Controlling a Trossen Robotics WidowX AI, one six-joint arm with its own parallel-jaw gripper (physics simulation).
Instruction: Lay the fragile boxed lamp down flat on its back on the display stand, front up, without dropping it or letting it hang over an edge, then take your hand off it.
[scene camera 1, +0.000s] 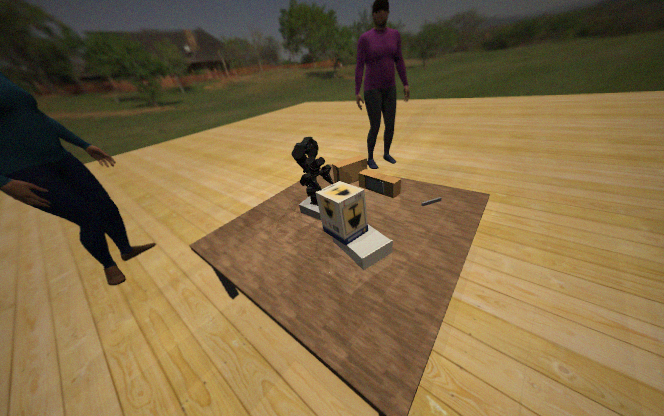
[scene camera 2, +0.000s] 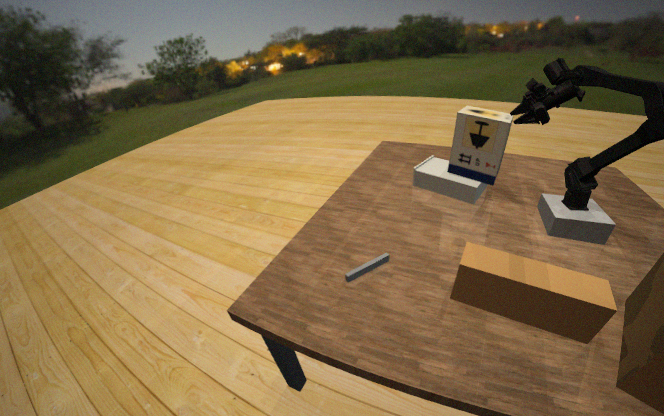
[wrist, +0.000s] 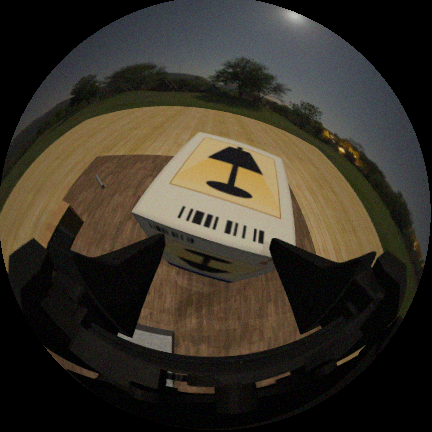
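Pixels of known places: gripper, fingertip midpoint: (scene camera 1: 327, 186) (scene camera 2: 512, 118) (wrist: 218, 242); arm's base at its link origin: (scene camera 1: 316, 201) (scene camera 2: 574, 205).
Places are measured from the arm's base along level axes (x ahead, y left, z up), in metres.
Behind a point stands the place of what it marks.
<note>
The boxed lamp (scene camera 1: 343, 212) {x 0.354, y -0.287, z 0.186 m} (scene camera 2: 479, 145) {x 0.320, y -0.129, z 0.136 m} (wrist: 227, 192) {x 0.259, y -0.183, z 0.231 m} is white with a blue band at its bottom. It stands on end on the grey-white display stand (scene camera 1: 371, 247) {x 0.467, y -0.266, z 0.003 m} (scene camera 2: 437, 175) {x 0.453, y -0.153, z 0.003 m}, at the stand's arm-side end, its base reaching past that end. The lamp pictures on its side faces are upside down; its top face carries a lamp picture and a barcode. My gripper (scene camera 1: 331, 180) {x 0.211, y -0.167, z 0.227 m} (scene camera 2: 513, 119) {x 0.211, y -0.167, z 0.227 m} (wrist: 218, 242) {x 0.211, y -0.167, z 0.227 m} is open and empty, its fingertips at the box's upper arm-side edge. Whether they touch the box I cannot tell.
A long brown box (scene camera 1: 379, 183) {x 0.306, y 0.320, z 0.013 m} (scene camera 2: 532, 292) {x 0.293, y 0.409, z 0.027 m} and a larger brown box (scene camera 1: 350, 170) {x 0.051, y 0.411, z 0.041 m} (scene camera 2: 645, 325) {x 0.082, y 0.459, z 0.014 m} stand on the table (scene camera 1: 300, 280) {x 0.224, y -0.510, z -0.066 m} (scene camera 2: 400, 320) {x 0.545, y 0.437, z -0.066 m} beside the arm. A small grey bar (scene camera 1: 431, 201) {x 0.642, y 0.291, z -0.049 m} (scene camera 2: 367, 267) {x 0.641, y 0.307, z -0.048 m} (wrist: 100, 181) {x 0.621, y 0.274, z -0.044 m} lies there too. Two people stand beyond the table.
</note>
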